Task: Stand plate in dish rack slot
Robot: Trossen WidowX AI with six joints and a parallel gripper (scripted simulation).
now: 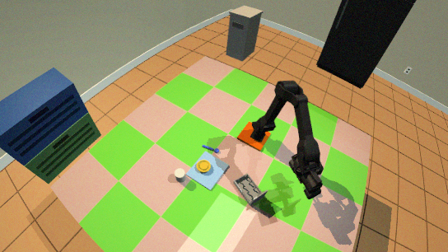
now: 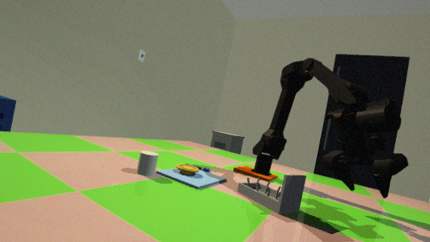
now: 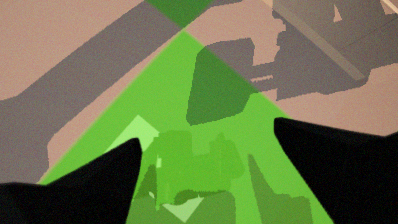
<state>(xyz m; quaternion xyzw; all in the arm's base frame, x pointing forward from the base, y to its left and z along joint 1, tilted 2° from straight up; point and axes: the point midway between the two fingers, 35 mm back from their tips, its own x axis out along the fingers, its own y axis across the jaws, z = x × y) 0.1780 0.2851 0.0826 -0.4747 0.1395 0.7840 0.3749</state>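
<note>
The grey dish rack lies 22 cm to the right of my gripper tip, 12 cm ahead of it and 3 cm below it. The rest, counted from my gripper tip: yellow plate 44 cm to the right, 13 cm ahead, 4 cm below; then blue spoon 46 cm to the right, 5 cm below, 2 cm ahead; then light blue mat 42 cm to the right, 13 cm ahead, 6 cm below.
</note>
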